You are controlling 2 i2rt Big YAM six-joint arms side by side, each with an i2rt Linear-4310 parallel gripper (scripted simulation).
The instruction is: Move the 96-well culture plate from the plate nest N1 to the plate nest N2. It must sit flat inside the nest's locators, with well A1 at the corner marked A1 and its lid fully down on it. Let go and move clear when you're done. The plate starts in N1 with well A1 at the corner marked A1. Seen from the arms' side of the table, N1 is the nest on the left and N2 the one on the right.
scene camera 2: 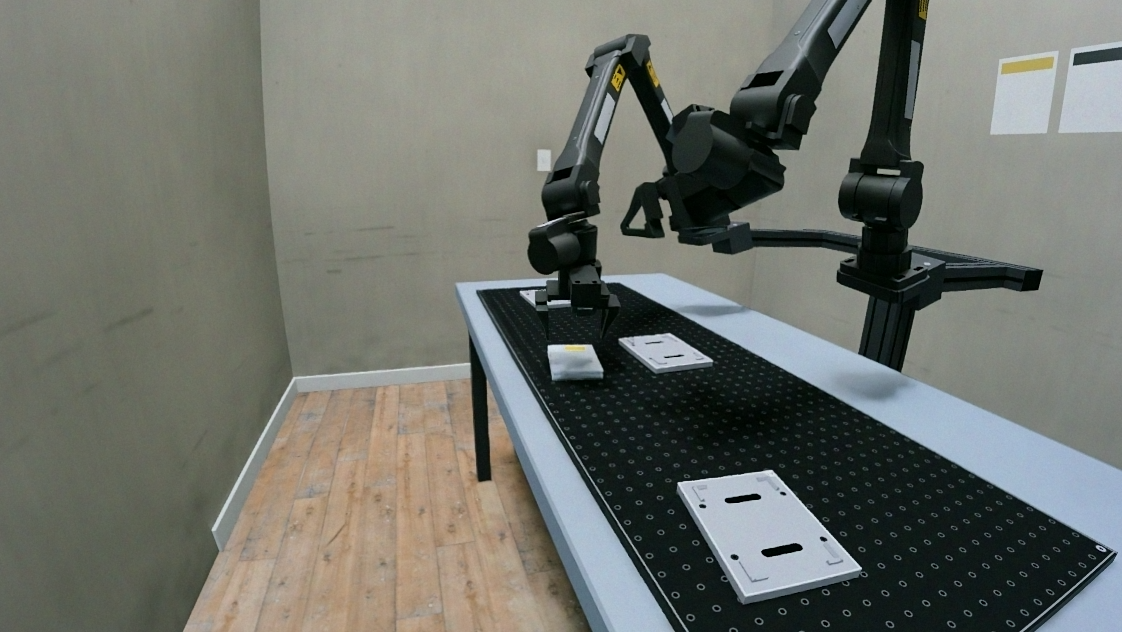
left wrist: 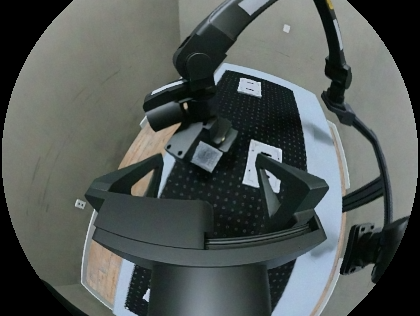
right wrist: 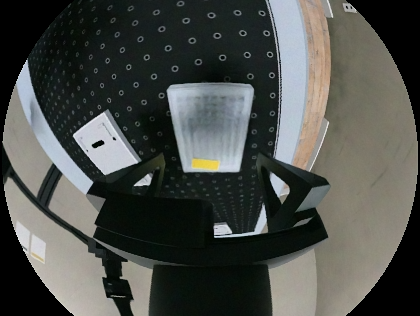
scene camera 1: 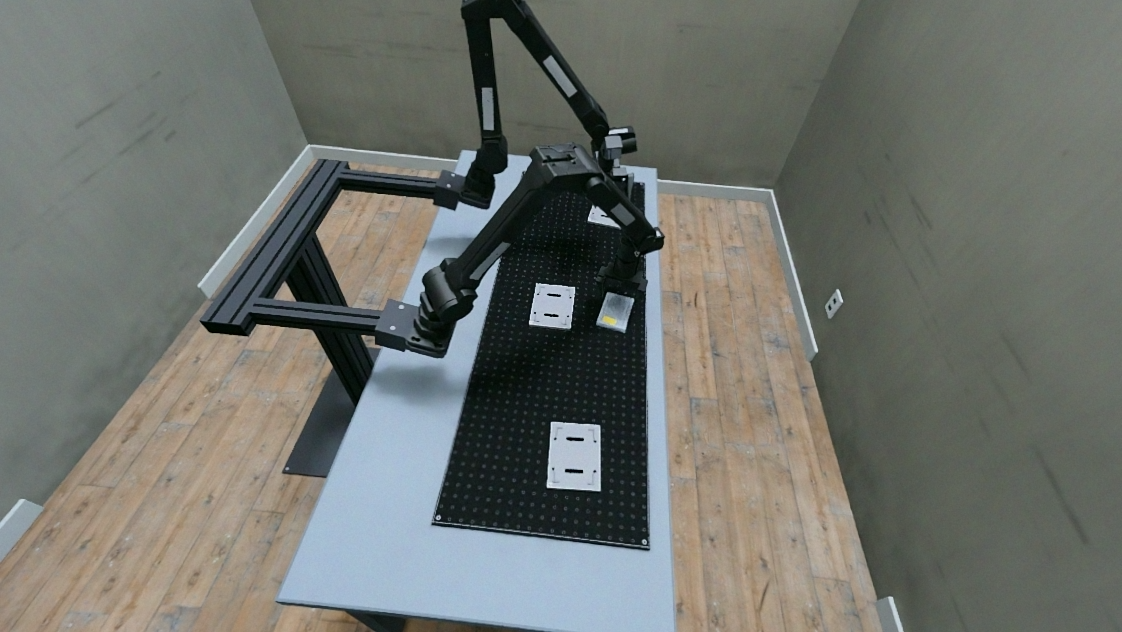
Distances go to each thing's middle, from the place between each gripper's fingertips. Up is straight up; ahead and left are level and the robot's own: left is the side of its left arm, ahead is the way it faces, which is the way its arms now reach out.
Scene:
Right now the nest N2 [scene camera 1: 564, 454] is 47 cm to the right of my right hand [scene camera 2: 574, 339], 9 cm behind it and 6 cm below it. From my right hand the other things lie so: nest N1 [scene camera 2: 745, 529]: 47 cm to the left, 6 cm below, 4 cm behind; then white nest [scene camera 2: 669, 347]: 19 cm behind, 6 cm below, 1 cm to the right.
My left hand [scene camera 2: 647, 228] is 14 cm past the white nest, 17 cm to the left of it and 26 cm above it. From my left hand the other things lie so: nest N1 (1 cm ahead, 30 cm to the left, 26 cm below); then nest N2 (4 cm behind, 64 cm to the right, 26 cm below).

